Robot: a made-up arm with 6 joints.
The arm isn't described. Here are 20 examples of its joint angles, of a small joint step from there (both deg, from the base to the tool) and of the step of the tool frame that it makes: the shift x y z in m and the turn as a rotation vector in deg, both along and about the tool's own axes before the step.
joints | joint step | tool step
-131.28 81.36 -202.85 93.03 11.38 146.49 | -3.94 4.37 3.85 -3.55 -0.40 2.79 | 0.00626 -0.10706 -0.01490 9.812 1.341 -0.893
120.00 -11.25 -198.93 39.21 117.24 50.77 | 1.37 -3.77 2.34 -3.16 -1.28 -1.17 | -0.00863 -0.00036 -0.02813 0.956 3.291 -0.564
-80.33 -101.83 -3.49 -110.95 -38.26 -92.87 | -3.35 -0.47 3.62 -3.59 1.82 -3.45 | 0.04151 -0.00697 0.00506 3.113 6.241 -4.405
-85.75 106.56 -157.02 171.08 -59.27 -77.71 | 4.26 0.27 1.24 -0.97 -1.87 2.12 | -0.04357 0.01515 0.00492 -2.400 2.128 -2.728
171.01 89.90 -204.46 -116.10 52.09 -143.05 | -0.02 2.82 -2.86 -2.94 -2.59 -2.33 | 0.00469 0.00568 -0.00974 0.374 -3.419 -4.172
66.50 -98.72 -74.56 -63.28 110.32 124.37 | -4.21 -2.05 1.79 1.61 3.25 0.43 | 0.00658 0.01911 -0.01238 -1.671 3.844 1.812
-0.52 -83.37 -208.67 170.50 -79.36 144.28 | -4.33 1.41 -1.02 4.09 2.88 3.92 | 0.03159 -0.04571 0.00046 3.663 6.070 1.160
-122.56 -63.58 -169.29 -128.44 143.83 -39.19 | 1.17 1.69 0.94 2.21 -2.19 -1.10 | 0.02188 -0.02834 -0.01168 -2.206 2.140 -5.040
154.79 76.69 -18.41 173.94 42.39 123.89 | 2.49 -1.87 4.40 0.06 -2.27 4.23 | -0.02101 -0.02005 -0.02450 3.694 -3.441 2.091
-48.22 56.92 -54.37 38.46 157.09 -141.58 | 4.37 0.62 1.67 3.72 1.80 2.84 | -0.01717 0.02045 0.00848 1.132 3.435 4.069
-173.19 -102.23 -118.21 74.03 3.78 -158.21 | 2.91 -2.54 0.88 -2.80 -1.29 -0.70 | -0.03398 0.02675 -0.01845 -2.231 -3.010 -1.366
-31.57 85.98 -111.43 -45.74 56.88 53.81 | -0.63 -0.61 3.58 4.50 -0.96 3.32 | -0.02187 -0.00245 0.02119 1.849 -5.109 4.577
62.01 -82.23 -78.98 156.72 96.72 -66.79 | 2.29 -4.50 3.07 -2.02 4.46 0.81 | -0.00019 -0.03033 0.01544 5.614 -2.275 0.844
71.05 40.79 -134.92 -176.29 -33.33 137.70 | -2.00 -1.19 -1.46 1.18 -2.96 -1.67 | -0.00014 0.02863 -0.02387 -0.543 -0.739 0.162
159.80 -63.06 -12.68 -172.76 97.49 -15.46 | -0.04 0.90 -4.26 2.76 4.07 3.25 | -0.01054 -0.00233 0.03970 4.496 -6.512 3.245
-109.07 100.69 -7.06 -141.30 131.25 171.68 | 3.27 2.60 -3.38 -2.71 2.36 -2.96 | -0.01073 -0.00299 0.02136 2.404 5.449 -2.821
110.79 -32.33 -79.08 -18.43 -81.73 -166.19 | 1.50 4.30 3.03 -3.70 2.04 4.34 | 0.05353 0.02088 -0.04876 -1.358 9.152 7.640
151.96 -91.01 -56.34 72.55 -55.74 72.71 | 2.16 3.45 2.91 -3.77 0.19 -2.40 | 0.03507 0.04470 0.00307 -3.782 0.304 -8.144
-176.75 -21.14 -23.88 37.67 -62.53 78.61 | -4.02 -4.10 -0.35 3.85 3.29 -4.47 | 0.02424 -0.03294 0.02081 0.679 5.794 -0.778
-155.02 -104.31 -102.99 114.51 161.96 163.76 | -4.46 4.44 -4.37 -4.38 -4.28 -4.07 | -0.02952 -0.04802 -0.00627 2.737 -1.630 4.053
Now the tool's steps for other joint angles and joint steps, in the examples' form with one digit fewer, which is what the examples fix.
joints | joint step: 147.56 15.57 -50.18 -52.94 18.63 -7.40 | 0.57 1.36 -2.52 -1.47 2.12 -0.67
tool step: 0.0096 0.0089 -0.0004 -1.18 -1.34 -2.24
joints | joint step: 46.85 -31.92 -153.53 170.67 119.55 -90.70 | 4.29 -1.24 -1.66 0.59 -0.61 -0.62
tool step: 0.0328 0.0036 0.0285 2.11 3.80 -3.83
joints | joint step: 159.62 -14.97 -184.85 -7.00 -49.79 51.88 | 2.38 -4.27 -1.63 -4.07 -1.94 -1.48
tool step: 0.0529 -0.0342 0.0367 6.12 4.56 -4.08
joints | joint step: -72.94 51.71 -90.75 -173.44 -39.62 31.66 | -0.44 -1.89 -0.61 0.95 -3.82 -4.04
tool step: -0.0075 0.0043 -0.0269 -0.11 1.56 -3.09
